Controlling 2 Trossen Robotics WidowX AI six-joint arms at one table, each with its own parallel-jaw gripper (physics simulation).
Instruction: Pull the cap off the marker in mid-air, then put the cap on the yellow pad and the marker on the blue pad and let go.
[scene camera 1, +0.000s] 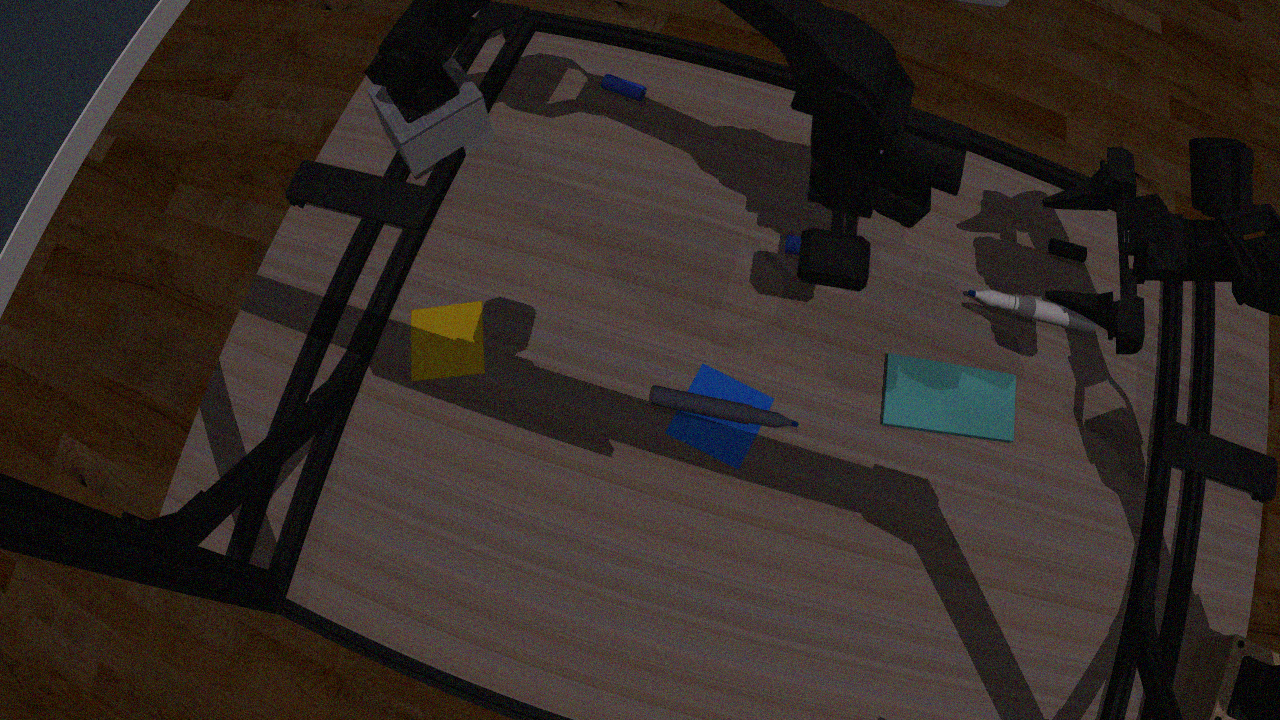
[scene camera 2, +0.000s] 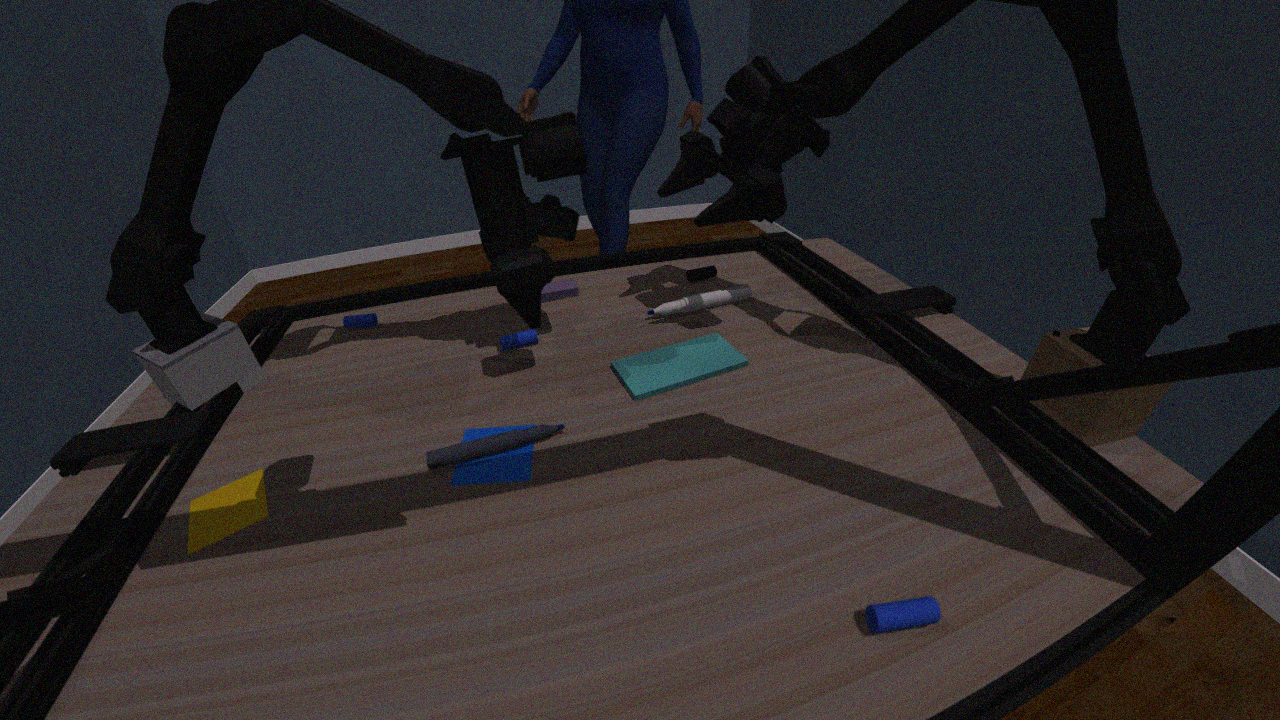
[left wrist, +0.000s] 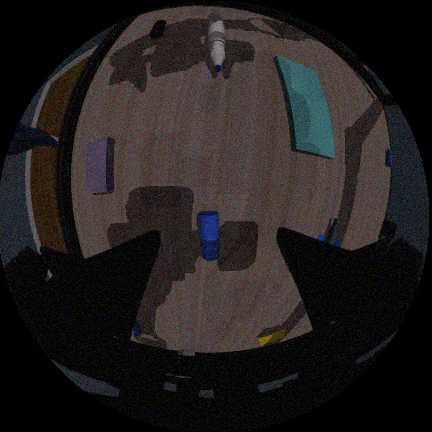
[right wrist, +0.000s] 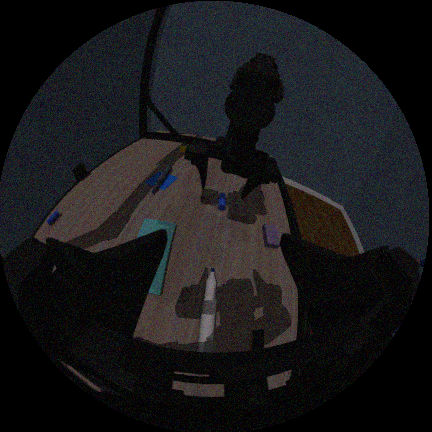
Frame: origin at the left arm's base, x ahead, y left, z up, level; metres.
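Where they show: left gripper, fingertip midpoint: (scene camera 1: 832, 238) (scene camera 2: 528, 312) (left wrist: 219, 234) (right wrist: 222, 192); right gripper, fingertip midpoint: (scene camera 1: 1044, 247) (scene camera 2: 676, 208) (right wrist: 225, 237); left arm's base, link origin: (scene camera 1: 422, 91) (scene camera 2: 184, 336); right arm's base, link origin: (scene camera 1: 1255, 693) (scene camera 2: 1110, 351).
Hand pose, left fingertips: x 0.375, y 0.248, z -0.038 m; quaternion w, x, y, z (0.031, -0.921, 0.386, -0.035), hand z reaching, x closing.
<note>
Each offset is from my left fingertips to the centre of the thing.
A dark grey marker @[0.070 m ahead, 0.178 m right, 0.040 m down] (scene camera 1: 716, 405) (scene camera 2: 487, 445) with a bare blue tip lies across the blue pad @[0.069 m ahead, 0.184 m right, 0.049 m down] (scene camera 1: 729, 449) (scene camera 2: 501, 471). A white marker @[0.179 m ahead, 0.168 m left, 0.038 m down] (scene camera 1: 1006, 302) (scene camera 2: 707, 301) (left wrist: 217, 47) (right wrist: 210, 287) with a bare blue tip lies on the table. A blue cap-like cylinder @[0.018 m back, 0.008 m right, 0.040 m down] (scene camera 1: 792, 243) (scene camera 2: 519, 340) (left wrist: 209, 232) (right wrist: 222, 201) lies on the table. The yellow pad @[0.143 m back, 0.358 m right, 0.049 m down] (scene camera 1: 447, 344) (scene camera 2: 228, 512) (left wrist: 271, 337) is at the left in scene camera 1. My left gripper (left wrist: 219, 234) is open and empty above this cylinder. My right gripper (scene camera 1: 1049, 250) (scene camera 2: 681, 207) (right wrist: 225, 237) is open and empty above the white marker.
Two other blue cylinders @[0.294 m back, 0.047 m right, 0.039 m down] (scene camera 2: 359, 320) @[0.439 m ahead, 0.229 m right, 0.039 m down] (scene camera 2: 904, 615) lie at the far left and near right. A teal slab @[0.195 m ahead, 0.018 m left, 0.045 m down] (scene camera 1: 948, 402) (scene camera 2: 680, 367) lies beside the white marker. A black cylinder @[0.155 m ahead, 0.265 m left, 0.039 m down] (scene camera 1: 1066, 249) (scene camera 2: 700, 273) and a purple block @[0.045 m back, 0.139 m left, 0.042 m down] (scene camera 2: 560, 289) (left wrist: 97, 165) lie towards the far edge.
</note>
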